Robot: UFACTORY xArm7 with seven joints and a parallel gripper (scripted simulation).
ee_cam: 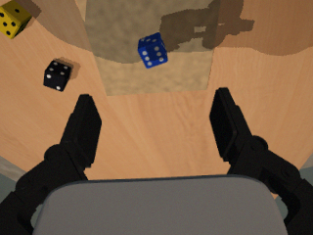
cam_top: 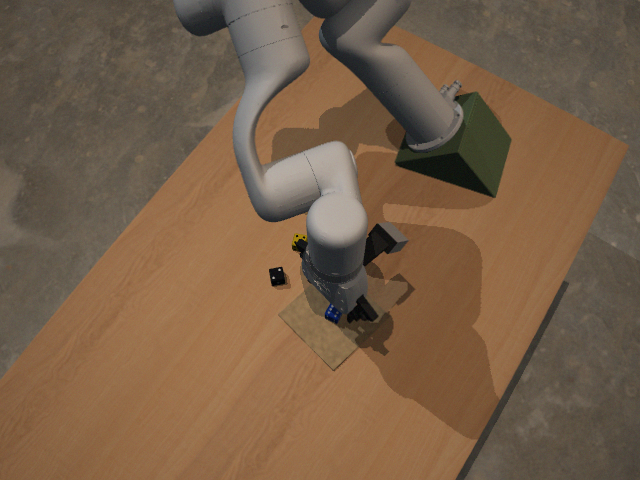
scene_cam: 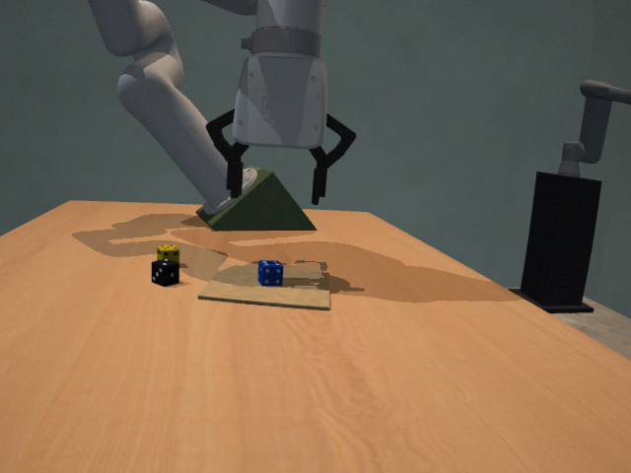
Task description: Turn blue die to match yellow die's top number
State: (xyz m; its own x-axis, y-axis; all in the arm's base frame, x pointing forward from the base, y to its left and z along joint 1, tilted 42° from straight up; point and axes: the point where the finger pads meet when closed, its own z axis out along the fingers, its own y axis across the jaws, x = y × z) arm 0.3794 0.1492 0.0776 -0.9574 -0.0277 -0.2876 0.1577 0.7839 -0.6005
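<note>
Right now the blue die is 100 mm below my hand. Also, from my hand: black die (10 mm ahead, 120 mm to the right, 100 mm below); then yellow die (70 mm behind, 130 mm to the right, 100 mm below); then tan mat (110 mm below).
</note>
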